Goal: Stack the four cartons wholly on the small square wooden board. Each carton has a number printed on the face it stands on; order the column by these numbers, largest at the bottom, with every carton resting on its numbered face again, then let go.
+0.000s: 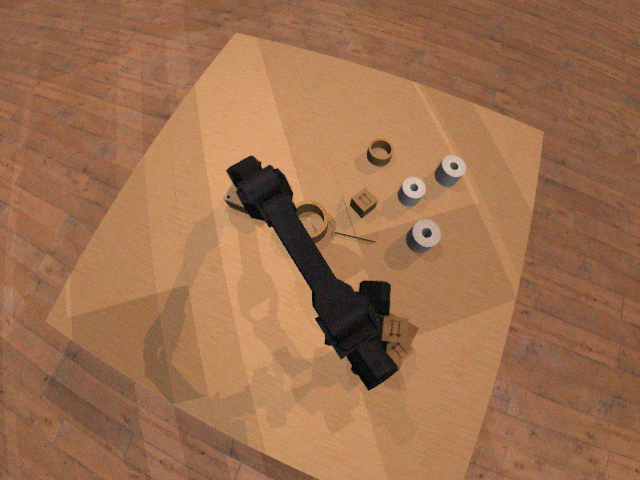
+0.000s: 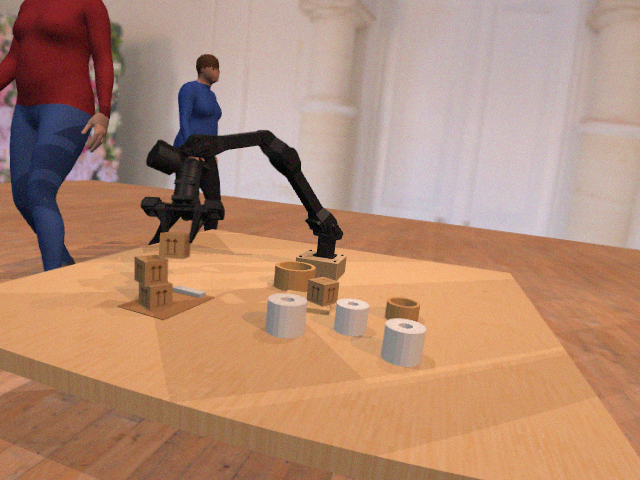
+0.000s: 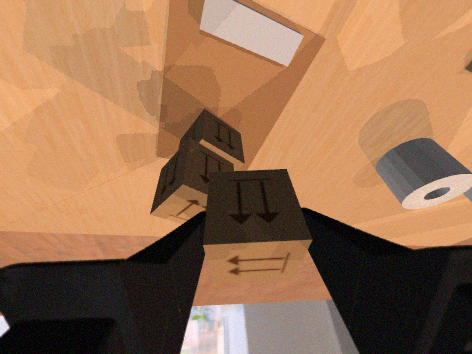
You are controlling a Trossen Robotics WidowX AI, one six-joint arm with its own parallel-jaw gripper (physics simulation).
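Places are measured from the arm's base along level axes (x ahead, y left, z up), in millimetres.
Pixels of known places: gripper, fingertip midpoint: (image 1: 385, 328) (image 2: 177, 242) (image 3: 253, 216); arm's base at its link origin: (image 2: 325, 255).
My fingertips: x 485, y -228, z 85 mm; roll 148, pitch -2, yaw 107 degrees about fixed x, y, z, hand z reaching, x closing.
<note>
For each thing: its top centre in the pictures, then the offset to it from my fingertips. "*": a spot on its surface instead.
- brown carton at its top centre: (image 3: 257, 274) (image 1: 397, 329) (image 2: 175, 231) dz +27, dx +18, dy +5 mm
- column's upper carton at its top centre: (image 3: 193, 211) (image 2: 151, 258) (image 1: 399, 349) dz -32, dx +53, dy -32 mm
- lower carton at its top centre: (image 3: 209, 167) (image 2: 155, 282) dz -86, dx +52, dy -19 mm
- square board at its top centre: (image 3: 223, 115) (image 2: 168, 297) (image 1: 378, 333) dz -130, dx +14, dy -11 mm
- fourth carton at its top centre: (image 2: 323, 280) (image 1: 364, 199) dz -76, dx -161, dy +310 mm
- pale flat bar at a spot on its surface: (image 3: 250, 32) (image 2: 188, 289) * dz -130, dx -63, dy -6 mm
- thin dark rod at a spot on its surface: (image 1: 355, 237) * dz -134, dx -145, dy +213 mm
- larger ring at its top centre: (image 1: 307, 218) (image 2: 295, 265) dz -83, dx -285, dy +195 mm
- nearest roll at its top centre: (image 3: 436, 193) (image 2: 287, 299) (image 1: 426, 232) dz -74, dx +32, dy +285 mm
My gripper (image 2: 173, 238) (image 3: 253, 216) is shut on a brown carton (image 1: 395, 326) (image 2: 174, 245) (image 3: 257, 207). It holds the carton upright, arrows up, beside and slightly above the top of a two-carton column. The column's upper carton (image 1: 399, 352) (image 2: 150, 269) (image 3: 186, 172) is turned and shifted on the lower carton (image 2: 156, 296) (image 3: 222, 134), partly overhanging it. The lower one stands near a corner of the square board (image 1: 413, 332) (image 2: 192, 305) (image 3: 240, 85). A fourth carton (image 1: 363, 202) (image 2: 323, 291) stands on the table. No printed numbers show.
A pale flat bar (image 2: 189, 291) (image 3: 250, 32) lies on the board. Three white rolls, two rings and a thin dark rod (image 1: 355, 237) are on the table. The larger ring (image 2: 294, 280) stands near the arm's base (image 2: 330, 267). The nearest roll (image 1: 423, 236) (image 3: 422, 172) stands behind the fourth carton.
</note>
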